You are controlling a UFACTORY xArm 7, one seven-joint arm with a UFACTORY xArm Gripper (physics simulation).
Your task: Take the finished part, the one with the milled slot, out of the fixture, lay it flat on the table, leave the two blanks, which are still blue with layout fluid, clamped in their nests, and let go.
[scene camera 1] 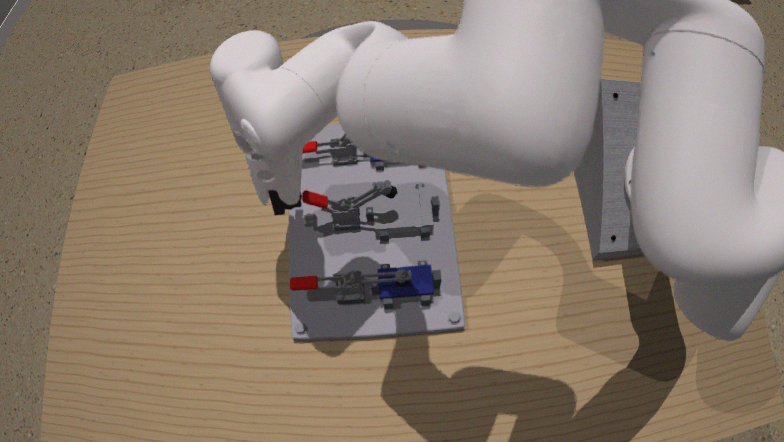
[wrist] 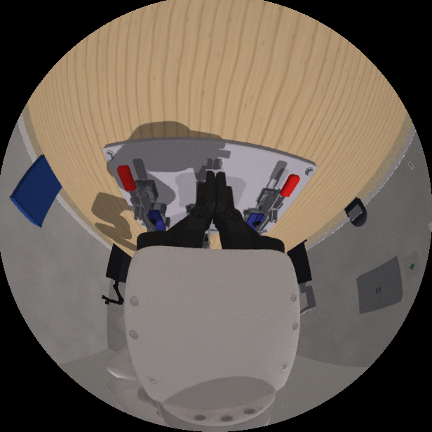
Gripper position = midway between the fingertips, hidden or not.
Observation:
In view: the gripper (scene camera 1: 290, 202), a finished part (scene camera 1: 410, 210), a blue blank (scene camera 1: 421, 283) and a fixture plate (scene camera 1: 315, 249).
The gripper is seen too in the wrist view (wrist: 213, 182). The fixture plate shows as well in the wrist view (wrist: 176, 164).

